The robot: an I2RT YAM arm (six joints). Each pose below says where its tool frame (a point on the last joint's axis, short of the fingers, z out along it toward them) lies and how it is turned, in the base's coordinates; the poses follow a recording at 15 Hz.
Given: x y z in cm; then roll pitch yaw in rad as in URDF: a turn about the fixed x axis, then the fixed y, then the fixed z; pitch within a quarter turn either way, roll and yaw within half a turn.
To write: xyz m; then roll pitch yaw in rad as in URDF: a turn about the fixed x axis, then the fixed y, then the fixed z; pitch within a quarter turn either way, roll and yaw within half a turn. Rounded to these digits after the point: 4 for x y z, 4 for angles.
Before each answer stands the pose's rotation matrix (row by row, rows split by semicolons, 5 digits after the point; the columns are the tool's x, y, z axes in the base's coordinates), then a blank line. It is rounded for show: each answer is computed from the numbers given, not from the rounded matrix.
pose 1, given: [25.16 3.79 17.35 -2.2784 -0.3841 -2.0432]
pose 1, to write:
-0.42187 -0.70840 0.56586; -0.82559 0.04220 -0.56269; 0.37472 -0.70455 -0.60265

[0.2516 0.0379 0.1735 -2.2784 -0.3841 -2.0432]
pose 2, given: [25.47 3.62 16.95 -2.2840 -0.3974 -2.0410]
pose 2, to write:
-0.41776 -0.71587 0.55947; -0.82200 0.03550 -0.56837; 0.38702 -0.69733 -0.60327

[0.2547 0.0362 0.1695 -2.2840 -0.3974 -2.0410]
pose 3, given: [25.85 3.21 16.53 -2.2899 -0.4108 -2.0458]
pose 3, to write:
-0.41929 -0.72320 0.54880; -0.81530 0.03406 -0.57803; 0.39934 -0.68980 -0.60391

[0.2585 0.0321 0.1653 -2.2899 -0.4108 -2.0458]
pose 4, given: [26.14 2.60 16.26 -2.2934 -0.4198 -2.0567]
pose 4, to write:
-0.42646 -0.72756 0.53739; -0.80747 0.03852 -0.58864; 0.40758 -0.68496 -0.60392

[0.2614 0.0260 0.1626 -2.2934 -0.4198 -2.0567]
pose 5, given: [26.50 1.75 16.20 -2.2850 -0.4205 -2.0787]
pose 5, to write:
-0.44398 -0.72235 0.53019; -0.79765 0.04905 -0.60113; 0.40822 -0.68979 -0.59795

[0.2650 0.0175 0.1620 -2.2850 -0.4205 -2.0787]
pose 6, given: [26.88 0.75 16.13 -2.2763 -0.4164 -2.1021]
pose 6, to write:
-0.46336 -0.71504 0.52346; -0.78848 0.06306 -0.61182; 0.40447 -0.69623 -0.59301

[0.2688 0.0075 0.1613 -2.2763 -0.4164 -2.1021]
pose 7, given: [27.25 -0.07 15.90 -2.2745 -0.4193 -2.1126]
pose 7, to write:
-0.47101 -0.71445 0.51741; -0.78256 0.06772 -0.61888; 0.40712 -0.69640 -0.59100

[0.2725 -0.0007 0.1590 -2.2745 -0.4193 -2.1126]
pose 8, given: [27.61 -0.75 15.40 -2.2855 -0.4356 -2.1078]
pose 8, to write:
-0.46379 -0.72618 0.50751; -0.77901 0.06144 -0.62400; 0.42195 -0.68476 -0.59419

[0.2761 -0.0075 0.1540 -2.2855 -0.4356 -2.1078]
